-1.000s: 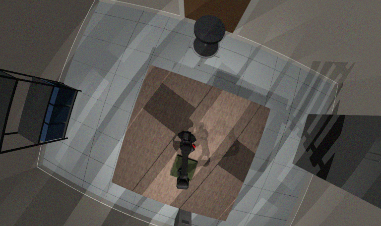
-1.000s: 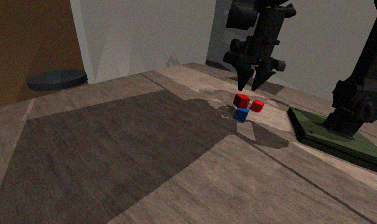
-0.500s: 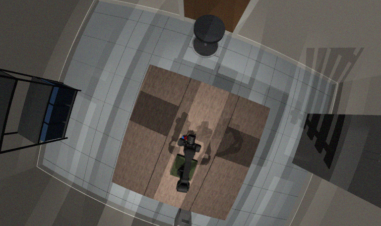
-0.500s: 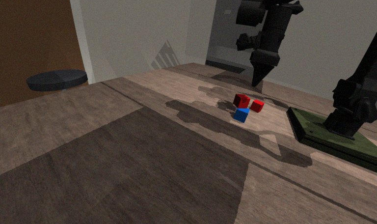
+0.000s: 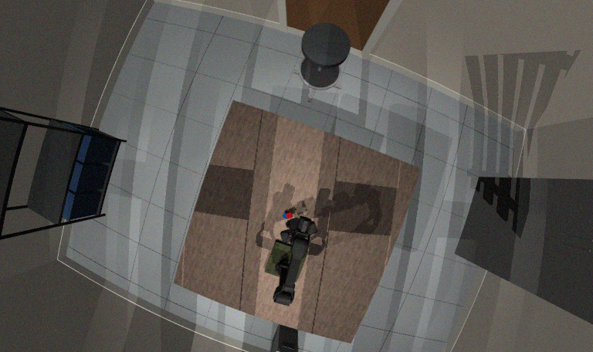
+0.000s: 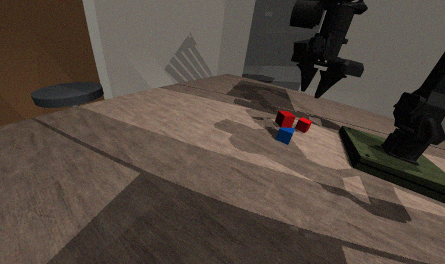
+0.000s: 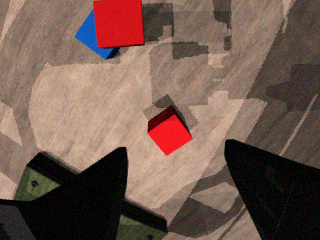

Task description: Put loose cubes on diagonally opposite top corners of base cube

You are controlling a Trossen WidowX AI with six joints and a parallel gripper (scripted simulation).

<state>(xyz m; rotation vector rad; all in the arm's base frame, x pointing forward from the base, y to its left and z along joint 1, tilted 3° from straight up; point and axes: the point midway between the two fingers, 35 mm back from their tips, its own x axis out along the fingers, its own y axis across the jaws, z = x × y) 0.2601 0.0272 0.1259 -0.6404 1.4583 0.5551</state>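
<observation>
My gripper tip is now 2 cm short of the blue cube, 9 cm to the right of it and 10 cm above it.
</observation>
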